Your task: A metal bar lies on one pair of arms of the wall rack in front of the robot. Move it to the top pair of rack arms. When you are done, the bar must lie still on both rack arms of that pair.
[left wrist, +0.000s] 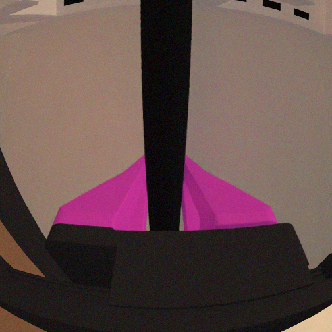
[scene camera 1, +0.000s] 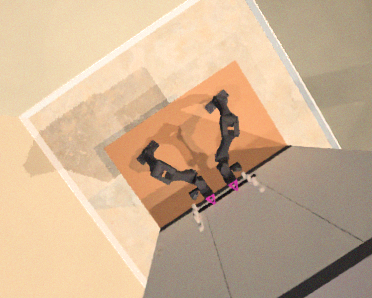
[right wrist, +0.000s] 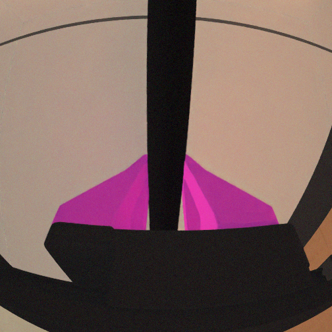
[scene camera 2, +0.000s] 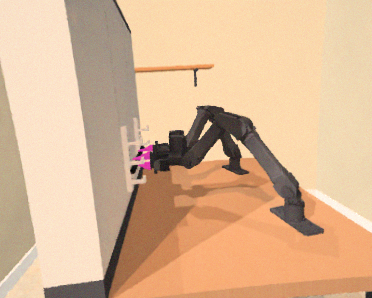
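The black metal bar (scene camera 2: 134, 169) (left wrist: 166, 100) (right wrist: 170, 100) runs along the wall. In each wrist view it passes between the magenta fingers. My left gripper (scene camera 1: 234, 185) (scene camera 2: 142, 161) (left wrist: 164, 163) and my right gripper (scene camera 1: 211, 199) (scene camera 2: 146, 149) (right wrist: 165, 163) are both shut on it, side by side between the two rack sides. The white wall rack (scene camera 1: 198, 218) (scene camera 2: 125, 145) carries several arms one above the other. In scene camera 2 the bar's near end shows above the lowest near rack arm (scene camera 2: 137, 181) and below the middle one. Contact with the rack arms is too small to tell.
The grey wall panel (scene camera 1: 280, 220) (scene camera 2: 95, 100) stands right behind the rack, with a dark strip along its foot. The orange table (scene camera 1: 250, 110) (scene camera 2: 210, 260) lies below the arms. A wooden shelf (scene camera 2: 175, 67) hangs on the far wall.
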